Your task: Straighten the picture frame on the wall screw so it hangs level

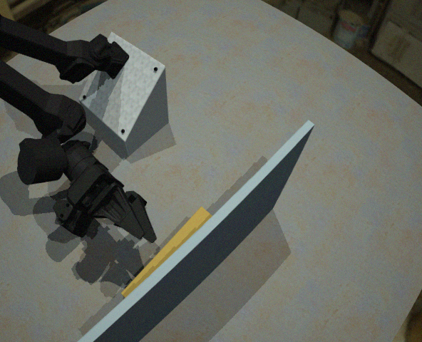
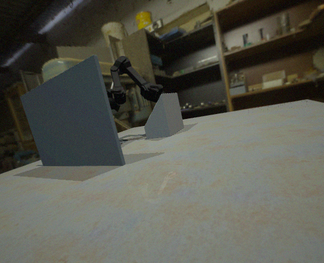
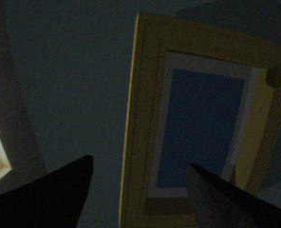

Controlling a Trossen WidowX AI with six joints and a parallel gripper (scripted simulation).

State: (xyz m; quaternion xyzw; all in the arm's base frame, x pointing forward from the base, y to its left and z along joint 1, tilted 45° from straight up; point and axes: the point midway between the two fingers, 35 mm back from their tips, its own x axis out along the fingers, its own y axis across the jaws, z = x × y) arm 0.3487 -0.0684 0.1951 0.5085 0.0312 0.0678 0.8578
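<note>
Now: the picture frame 50 mm ahead of my gripper tip, 20 mm to the left of it and 50 mm below it. Round my gripper tip: panel 60 mm ahead, 30 mm to the left, 50 mm below.
</note>
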